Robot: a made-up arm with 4 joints. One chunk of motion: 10 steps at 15 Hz.
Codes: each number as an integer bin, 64 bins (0 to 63) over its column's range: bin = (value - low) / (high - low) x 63, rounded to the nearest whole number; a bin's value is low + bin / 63 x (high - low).
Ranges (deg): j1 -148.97..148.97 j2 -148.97..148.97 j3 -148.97..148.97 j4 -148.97..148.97
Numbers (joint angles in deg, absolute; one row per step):
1: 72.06 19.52 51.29 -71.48
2: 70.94 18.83 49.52 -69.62
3: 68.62 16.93 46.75 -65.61
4: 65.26 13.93 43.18 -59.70
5: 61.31 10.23 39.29 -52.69
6: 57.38 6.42 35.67 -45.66
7: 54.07 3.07 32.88 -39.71
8: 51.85 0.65 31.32 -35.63
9: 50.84 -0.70 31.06 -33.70
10: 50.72 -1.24 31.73 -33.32
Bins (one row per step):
1: 47 36 42 16
2: 47 35 42 17
3: 46 35 41 18
4: 45 34 41 19
5: 44 34 40 20
6: 44 33 39 22
7: 43 32 38 23
8: 42 32 38 24
9: 42 31 38 24
10: 42 31 38 24

